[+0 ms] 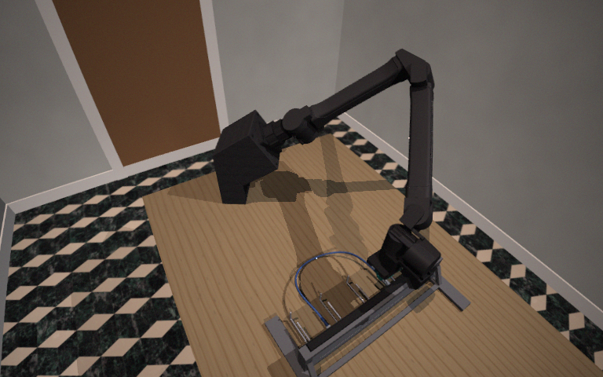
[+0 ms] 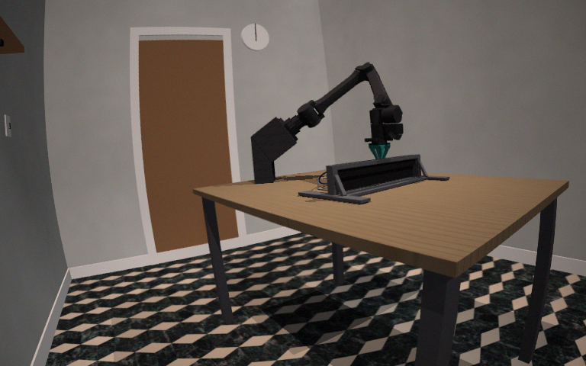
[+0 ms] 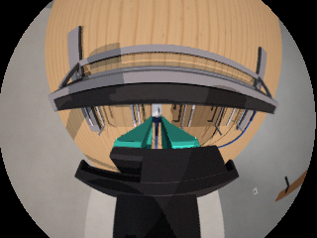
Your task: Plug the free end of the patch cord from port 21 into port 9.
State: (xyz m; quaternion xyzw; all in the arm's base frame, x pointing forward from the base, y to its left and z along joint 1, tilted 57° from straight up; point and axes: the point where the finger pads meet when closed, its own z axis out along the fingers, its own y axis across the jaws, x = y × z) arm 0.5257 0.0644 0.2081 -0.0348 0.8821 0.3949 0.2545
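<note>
My gripper is now 20 mm short of the plug and 10 mm to the right of it.
</note>
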